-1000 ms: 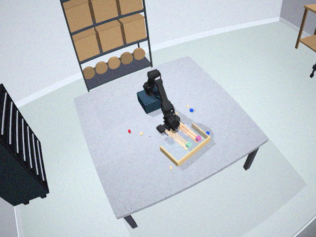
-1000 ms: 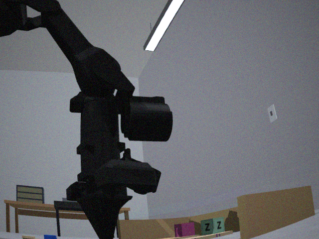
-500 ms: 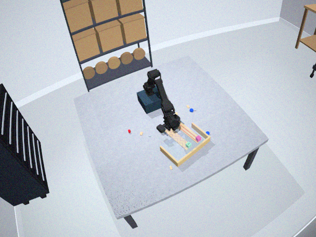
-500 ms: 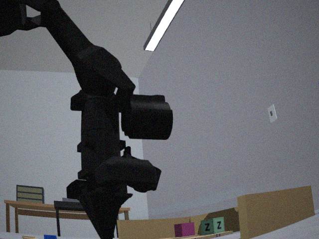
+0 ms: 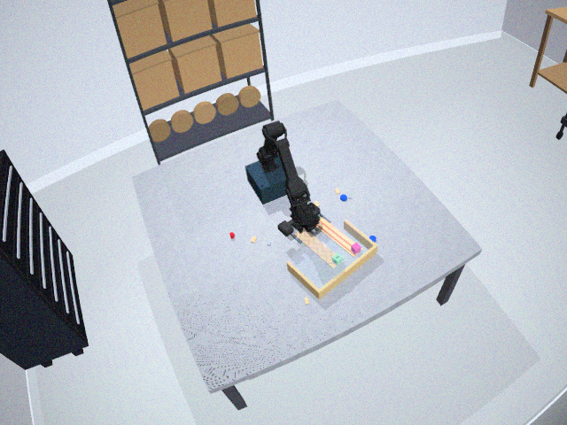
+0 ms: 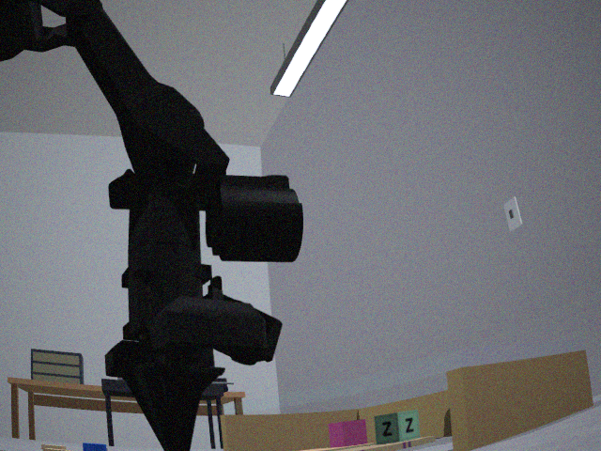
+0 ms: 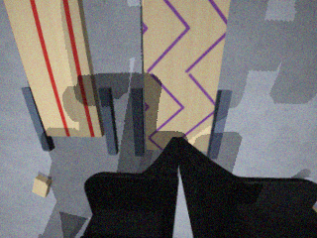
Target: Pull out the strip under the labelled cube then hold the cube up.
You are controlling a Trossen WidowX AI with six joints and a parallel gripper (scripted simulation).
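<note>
Right now my gripper tip is 110 mm short of the zigzag strip and 30 mm to the right of it. The rest, counted from my gripper tip: red piece (120 mm behind, 270 mm to the right); then tan block (60 mm behind, 190 mm to the right).
</note>
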